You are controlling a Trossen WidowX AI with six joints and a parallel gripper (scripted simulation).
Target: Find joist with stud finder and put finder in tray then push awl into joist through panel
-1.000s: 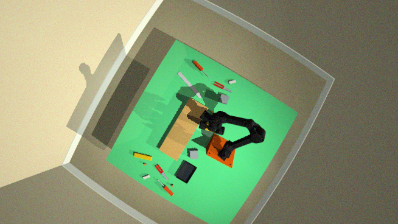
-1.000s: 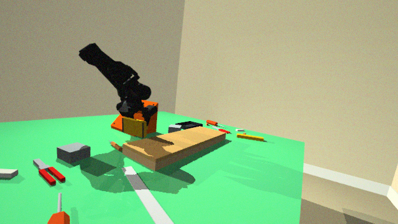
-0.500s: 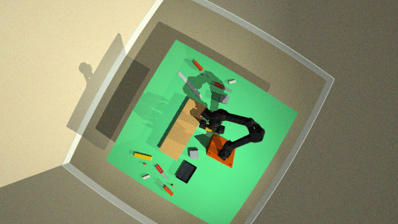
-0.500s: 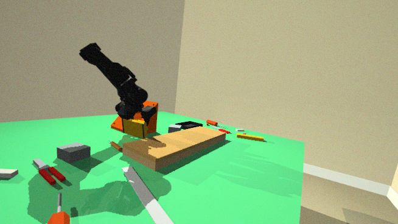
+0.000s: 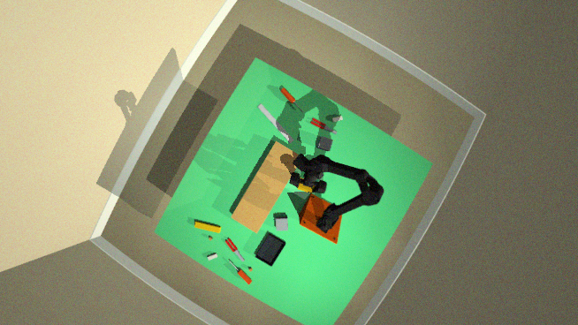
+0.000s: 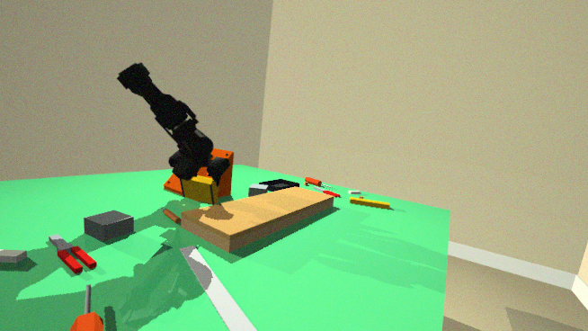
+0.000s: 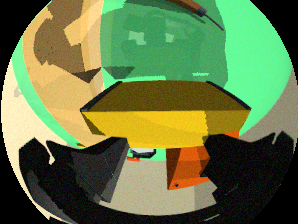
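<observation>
My gripper tip is now 10 mm to the left of the yellow stud finder and 10 mm past it. Also, from my gripper tip: awl: 130 mm to the right, 70 mm below, 20 mm ahead; then white ruler: 370 mm ahead, 200 mm to the right, 80 mm below; then dark tray: 420 mm to the left, 80 mm behind, 60 mm below.
</observation>
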